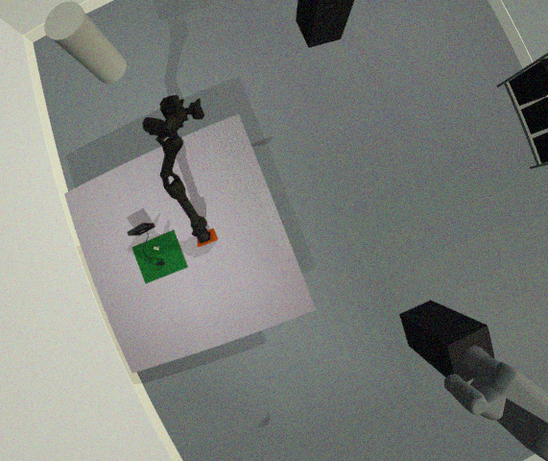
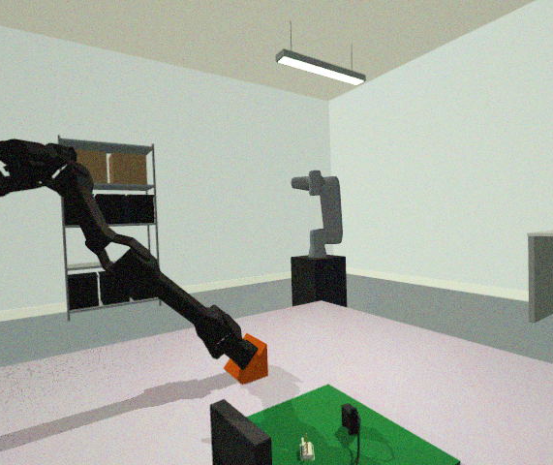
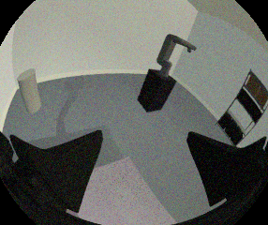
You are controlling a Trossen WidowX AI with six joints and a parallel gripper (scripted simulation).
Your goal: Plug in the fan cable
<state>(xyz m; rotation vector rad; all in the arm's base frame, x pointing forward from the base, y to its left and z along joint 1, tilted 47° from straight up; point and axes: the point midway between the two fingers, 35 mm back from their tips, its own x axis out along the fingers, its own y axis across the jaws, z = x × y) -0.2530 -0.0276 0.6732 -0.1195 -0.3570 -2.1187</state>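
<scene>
Right now the dark fan plug is 58 cm ahead of my gripper tip, 58 cm to the left of it and 46 cm below it. From my gripper tip the other things lie so: green board 59 cm ahead, 54 cm to the left, 49 cm below; then dark fan 61 cm ahead, 36 cm to the left, 42 cm below; then pale four-pin header 59 cm ahead, 48 cm to the left, 48 cm below.
</scene>
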